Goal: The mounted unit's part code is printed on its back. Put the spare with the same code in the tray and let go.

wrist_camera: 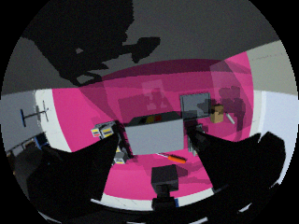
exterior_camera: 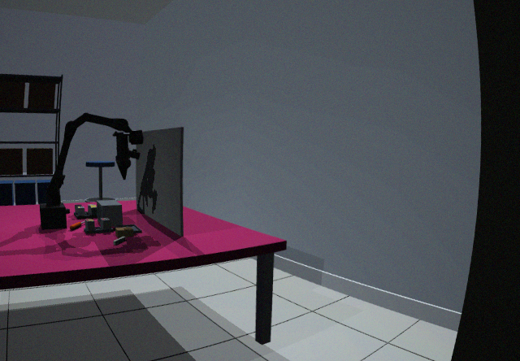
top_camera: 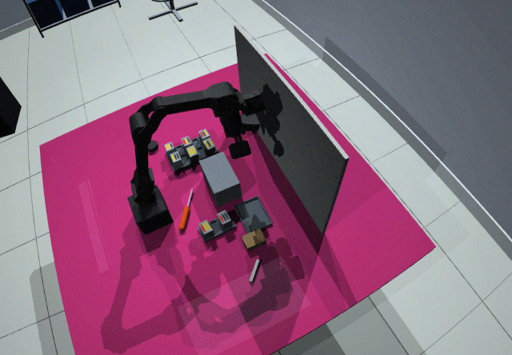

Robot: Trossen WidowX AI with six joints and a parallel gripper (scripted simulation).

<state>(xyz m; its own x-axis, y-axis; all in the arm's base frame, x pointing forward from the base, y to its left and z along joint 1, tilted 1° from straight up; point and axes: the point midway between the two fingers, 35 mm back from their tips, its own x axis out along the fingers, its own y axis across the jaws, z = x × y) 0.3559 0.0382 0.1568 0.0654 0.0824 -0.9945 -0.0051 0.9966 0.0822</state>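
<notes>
My gripper tip is now 23 cm to the right of the dark spare, 18 cm above it and 17 cm past it. The rest, counted from my gripper tip: dark grey tray 22 cm below, 16 cm to the right; black panel 17 cm ahead, 4 cm to the left, 1 cm above; mounted unit 17 cm below, 8 cm behind, 1 cm to the left.
</notes>
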